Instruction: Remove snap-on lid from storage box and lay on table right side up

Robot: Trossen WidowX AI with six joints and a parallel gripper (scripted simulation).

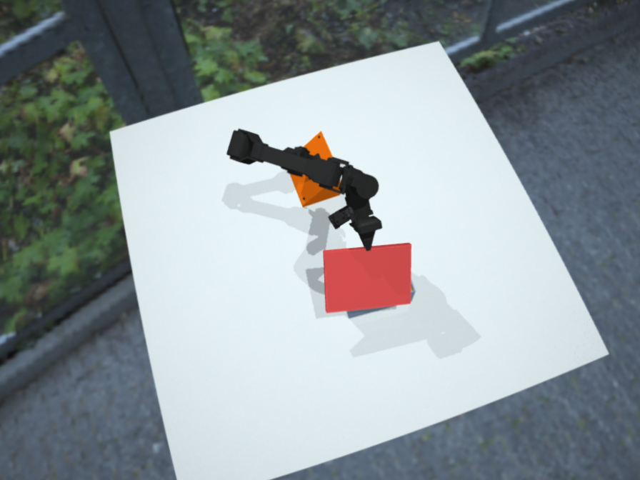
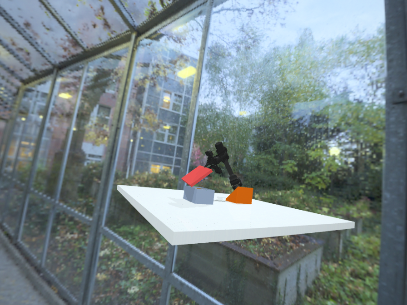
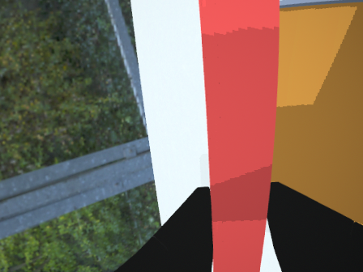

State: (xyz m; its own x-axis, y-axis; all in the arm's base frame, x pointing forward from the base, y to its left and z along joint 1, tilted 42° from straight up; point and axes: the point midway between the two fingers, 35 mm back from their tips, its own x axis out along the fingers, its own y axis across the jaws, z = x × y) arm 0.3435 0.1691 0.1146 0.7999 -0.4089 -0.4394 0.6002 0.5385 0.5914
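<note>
The red lid is 6 cm ahead of my gripper tip, 5 cm below it and 1 cm to the right of it. Also, from my gripper tip: grey storage box (18 cm below, 4 cm ahead, 2 cm to the left).
</note>
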